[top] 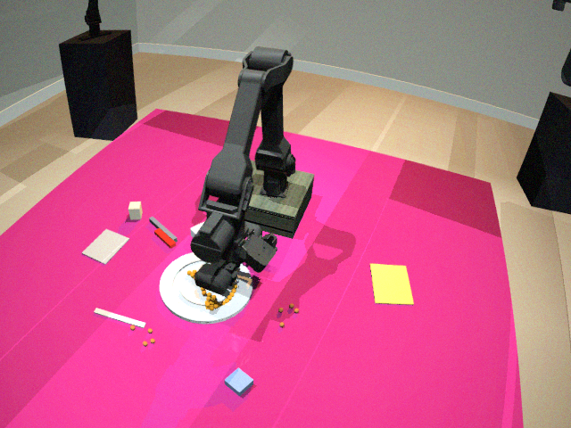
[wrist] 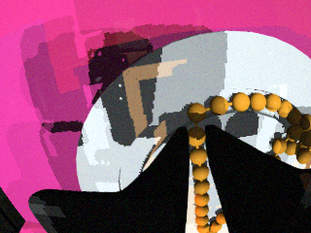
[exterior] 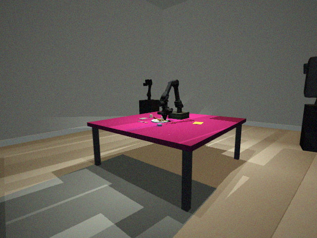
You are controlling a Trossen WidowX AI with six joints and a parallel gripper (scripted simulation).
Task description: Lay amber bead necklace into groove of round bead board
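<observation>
Now: the round bead board 10 mm ahead of my gripper tip, 50 mm to the right of it and 10 mm below it. Round my gripper tip: white block (140 mm behind, 110 mm to the right); blue block (220 mm ahead, 70 mm to the left, 10 mm below); red-handled tool (120 mm behind, 200 mm to the right, 10 mm below).
</observation>
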